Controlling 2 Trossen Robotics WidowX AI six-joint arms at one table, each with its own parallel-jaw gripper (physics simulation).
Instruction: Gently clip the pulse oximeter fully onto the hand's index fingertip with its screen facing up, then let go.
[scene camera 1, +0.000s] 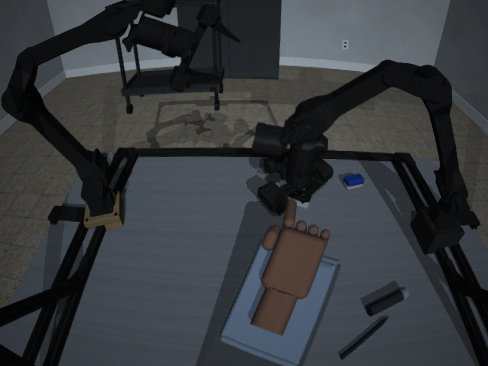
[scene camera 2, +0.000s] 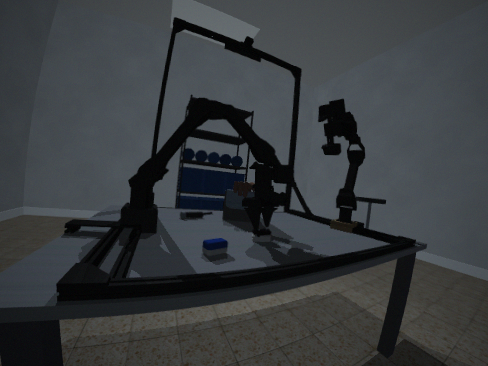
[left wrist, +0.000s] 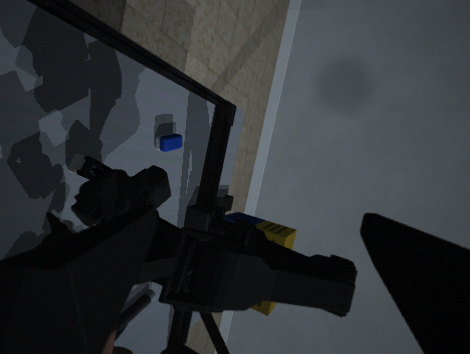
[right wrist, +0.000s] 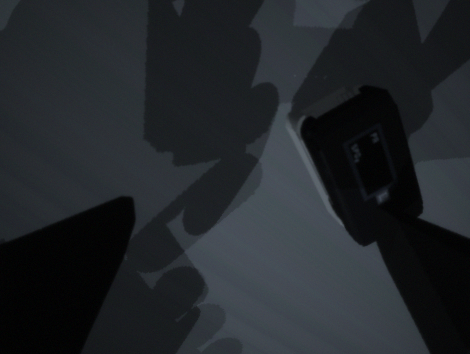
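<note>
The pulse oximeter (scene camera 1: 303, 204) (scene camera 2: 261, 238) (right wrist: 369, 159) lies on the table just beyond the index fingertip, black side with the screen up, white underside below. It also shows in the left wrist view (left wrist: 78, 162). The brown hand (scene camera 1: 294, 260) (scene camera 2: 243, 187) rests palm down, its index finger (scene camera 1: 290, 214) pointing at the arm. My right gripper (scene camera 2: 261, 228) (right wrist: 256, 213) is open and low over the oximeter; in its wrist view one finger overlaps the oximeter's lower edge, the other is well to the left. My left gripper (scene camera 1: 229, 61) is open, empty and raised far away.
A light blue block (scene camera 1: 310, 320) bears the hand. A blue and white block (scene camera 1: 354, 180) (scene camera 2: 215, 246) (left wrist: 171, 142) lies right of the oximeter in scene camera 1. A dark cylinder (scene camera 1: 386, 302) and a pen (scene camera 1: 364, 337) lie right of the hand. A black frame (scene camera 1: 200, 152) edges the table.
</note>
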